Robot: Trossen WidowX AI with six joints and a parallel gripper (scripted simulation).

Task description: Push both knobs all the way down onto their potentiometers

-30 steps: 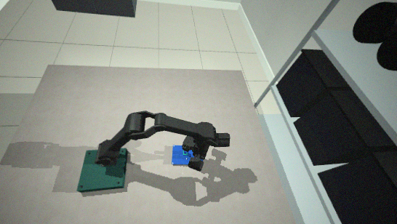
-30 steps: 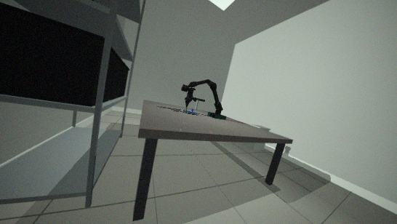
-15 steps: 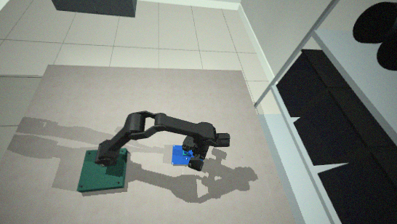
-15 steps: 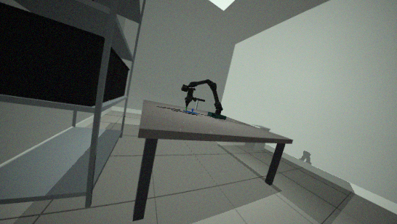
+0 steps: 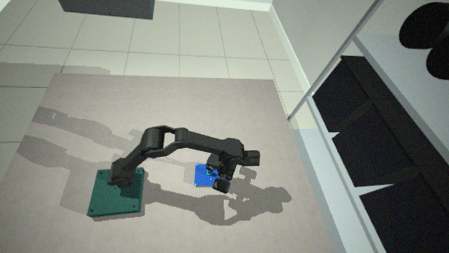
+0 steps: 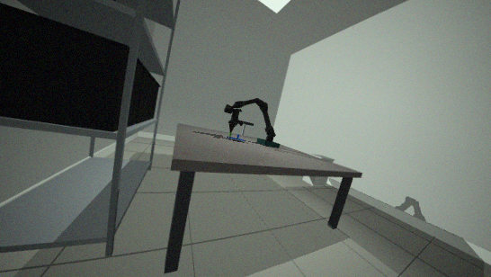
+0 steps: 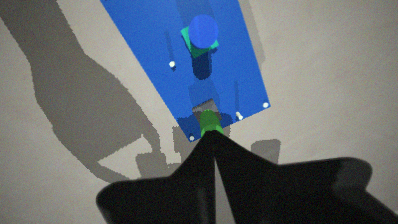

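Now: gripper tip 1 cm above the green knob. Also, from my gripper tip: blue knob: 6 cm behind, 3 cm to the left, 2 cm below.
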